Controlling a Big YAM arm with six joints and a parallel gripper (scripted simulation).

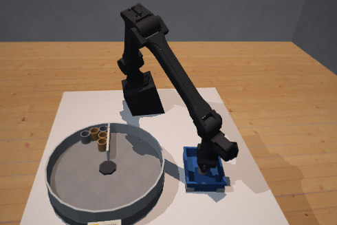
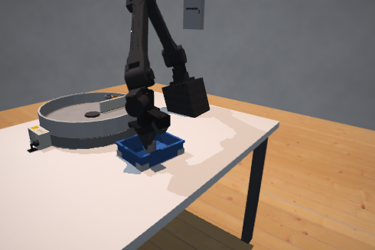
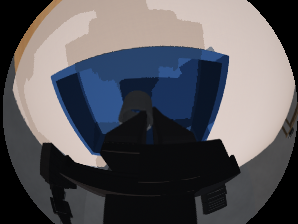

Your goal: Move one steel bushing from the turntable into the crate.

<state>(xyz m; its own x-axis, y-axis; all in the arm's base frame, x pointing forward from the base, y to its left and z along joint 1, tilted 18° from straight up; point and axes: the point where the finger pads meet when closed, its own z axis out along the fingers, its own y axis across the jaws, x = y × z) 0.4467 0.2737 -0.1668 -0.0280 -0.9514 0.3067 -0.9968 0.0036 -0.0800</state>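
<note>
Now: hand 20 mm past the blue crate and 10 mm above it. The rest, counted from my hand: grey round turntable: 30 mm ahead, 370 mm to the right, 20 mm above.
</note>
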